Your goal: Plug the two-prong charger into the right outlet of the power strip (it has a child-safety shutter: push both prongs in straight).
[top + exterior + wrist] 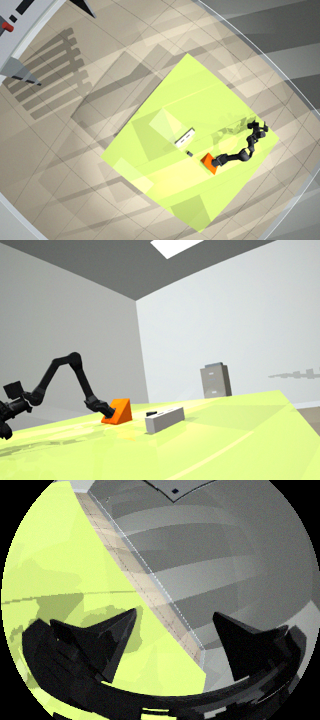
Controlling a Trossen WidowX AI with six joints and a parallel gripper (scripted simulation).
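The dark two-prong charger lies 32 cm ahead of my gripper tip, 67 cm to the left of it and 7 cm below it.
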